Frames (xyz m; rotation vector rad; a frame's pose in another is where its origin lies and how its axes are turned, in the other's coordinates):
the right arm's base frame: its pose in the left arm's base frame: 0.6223 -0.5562 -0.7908 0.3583 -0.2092 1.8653
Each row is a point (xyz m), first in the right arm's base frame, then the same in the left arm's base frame.
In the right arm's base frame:
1: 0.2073 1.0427 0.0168
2: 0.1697 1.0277 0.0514
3: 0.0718 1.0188 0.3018
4: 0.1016 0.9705 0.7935
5: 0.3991 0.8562 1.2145
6: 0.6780 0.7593 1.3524
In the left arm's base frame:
1: -0.4228 -0.7076 -0.6673
2: -0.3930 -0.7475 -0.6485
3: -0.3212 -0.9120 -0.4481
4: -0.2147 -1.0271 0.0213
5: -0.1324 -0.8595 0.5153
6: -0.1011 -0.6238 0.7380

